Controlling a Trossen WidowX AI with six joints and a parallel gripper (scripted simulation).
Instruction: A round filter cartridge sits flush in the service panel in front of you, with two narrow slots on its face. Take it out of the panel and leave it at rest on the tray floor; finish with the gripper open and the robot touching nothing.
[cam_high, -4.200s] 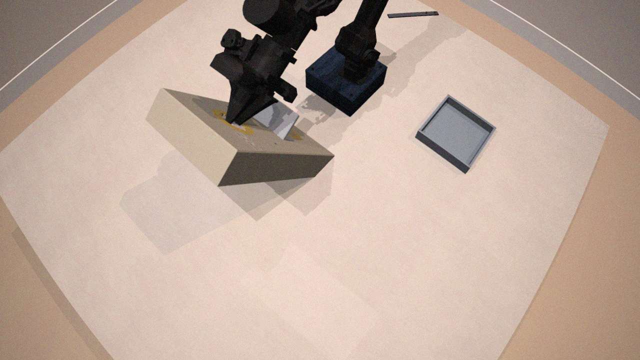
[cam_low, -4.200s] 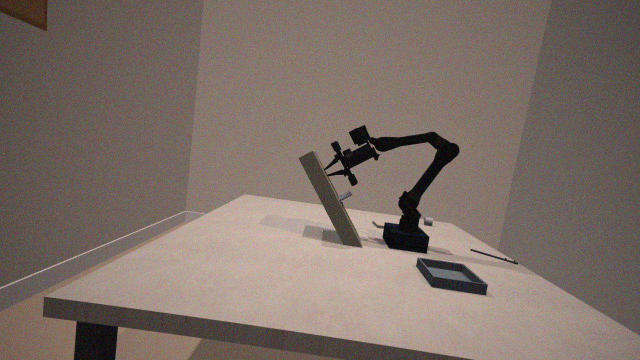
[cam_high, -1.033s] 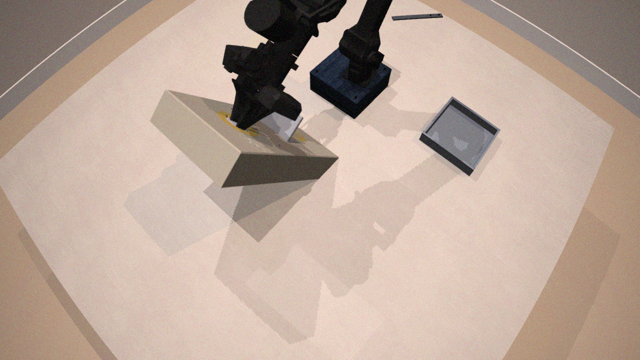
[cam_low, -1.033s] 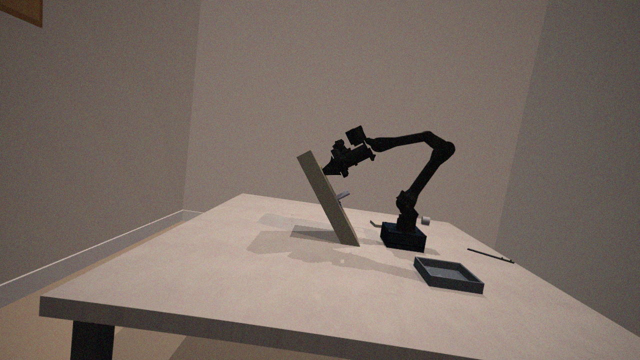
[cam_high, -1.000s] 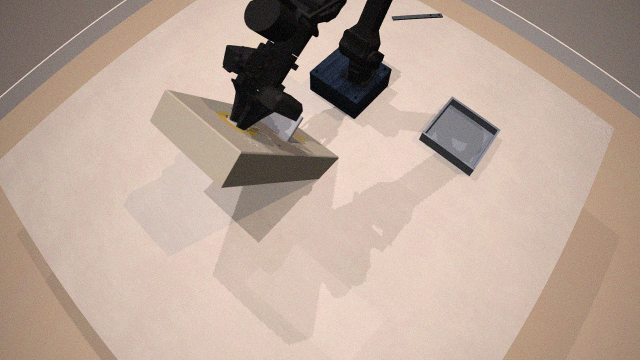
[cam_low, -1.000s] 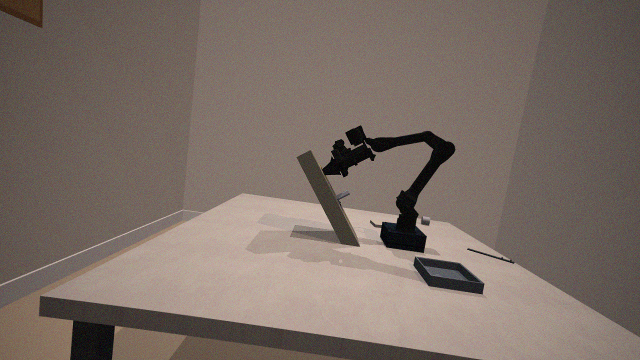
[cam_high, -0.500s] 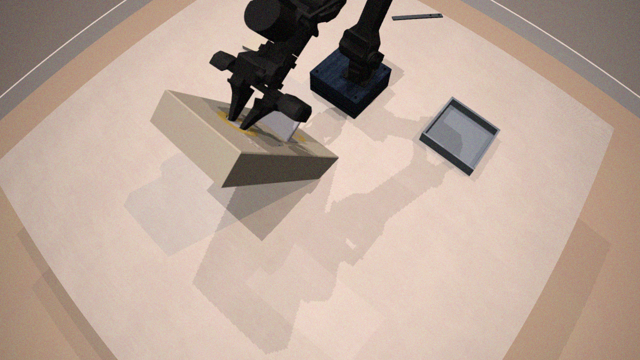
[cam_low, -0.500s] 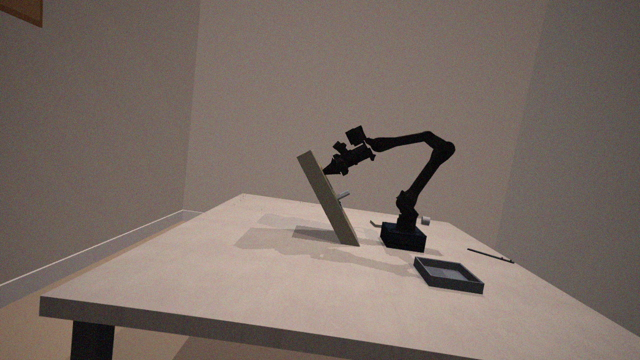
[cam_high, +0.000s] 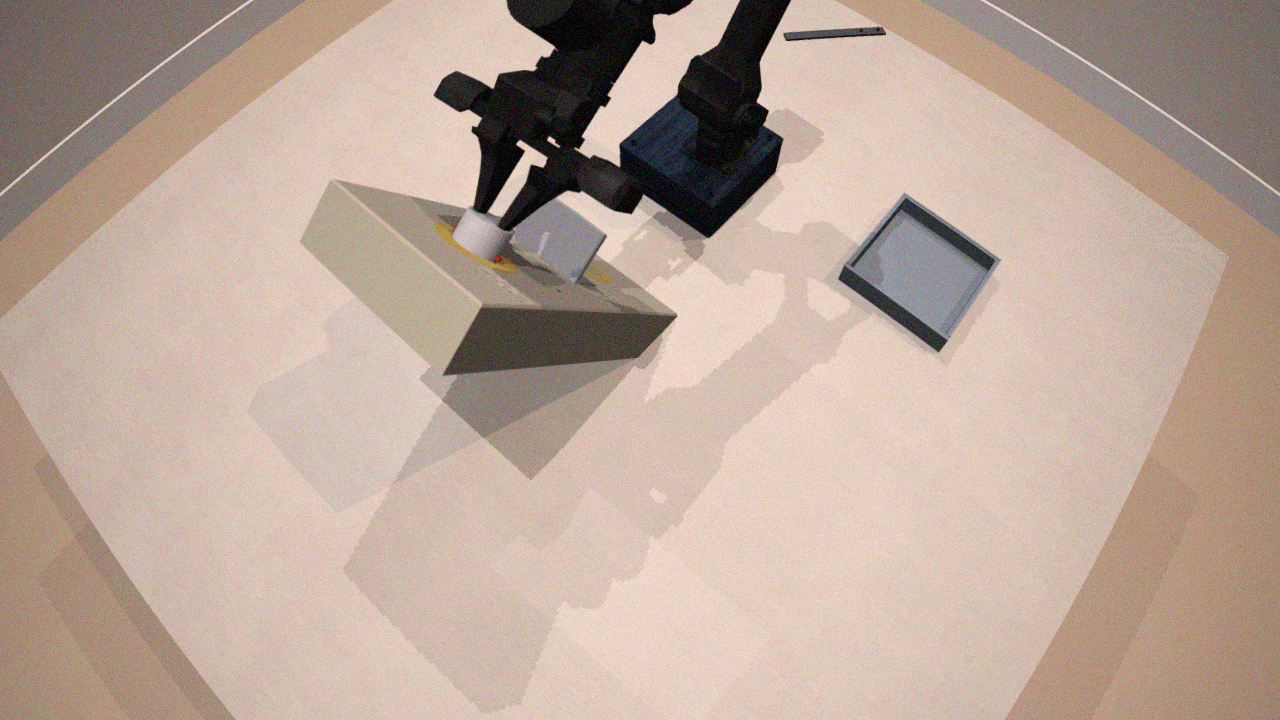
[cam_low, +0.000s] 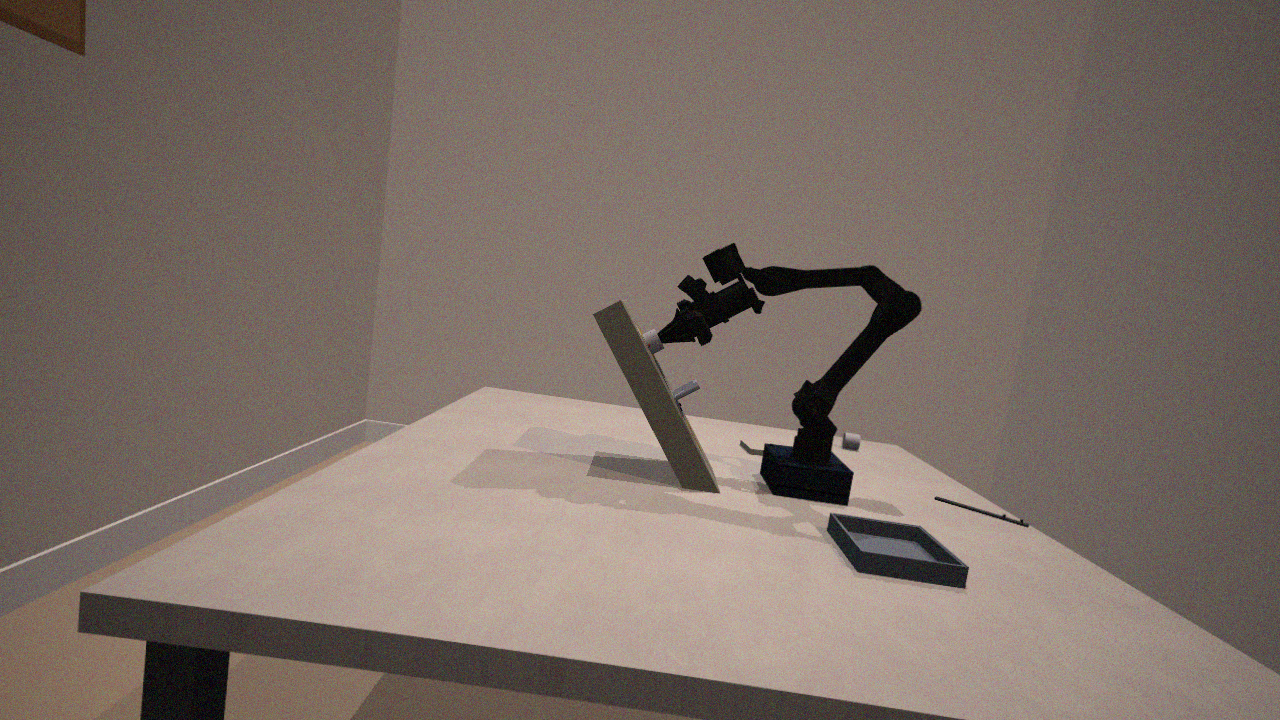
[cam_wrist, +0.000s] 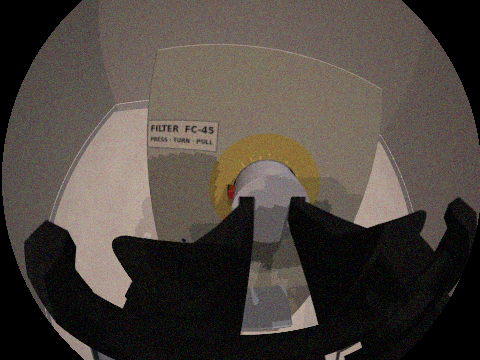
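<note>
Now: the service panel 20 mm behind my gripper tip and 90 mm below it. From my gripper tip the other things lie so: filter cartridge (10 mm ahead, 10 mm below); then tray (360 mm behind, 340 mm to the left, 250 mm below).
</note>
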